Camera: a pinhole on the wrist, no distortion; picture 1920 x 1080 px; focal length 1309.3 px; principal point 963.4 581.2 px. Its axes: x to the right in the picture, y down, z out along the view. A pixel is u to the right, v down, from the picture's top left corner.
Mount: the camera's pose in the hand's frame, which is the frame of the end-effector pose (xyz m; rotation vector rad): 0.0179 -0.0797 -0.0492 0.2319 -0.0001 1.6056
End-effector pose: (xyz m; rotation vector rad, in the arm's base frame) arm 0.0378 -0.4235 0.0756 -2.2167 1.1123 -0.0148
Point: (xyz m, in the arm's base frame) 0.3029 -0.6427 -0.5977
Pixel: outside the picture
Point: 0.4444 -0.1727 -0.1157
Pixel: 574.0 485.9
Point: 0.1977 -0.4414 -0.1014
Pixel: outside the picture
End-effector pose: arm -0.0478 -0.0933 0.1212 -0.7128 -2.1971 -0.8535
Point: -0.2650 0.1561 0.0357
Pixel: 1359.4 344.4
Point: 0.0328 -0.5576 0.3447
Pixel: behind the camera
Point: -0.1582 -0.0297 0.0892
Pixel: 1432.4 392.3
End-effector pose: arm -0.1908 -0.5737 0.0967 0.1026 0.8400 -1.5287
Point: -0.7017 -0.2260 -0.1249
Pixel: behind the camera
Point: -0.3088 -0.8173 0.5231
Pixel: 495.5 859.3
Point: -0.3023 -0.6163 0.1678
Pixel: 296.8 821.0
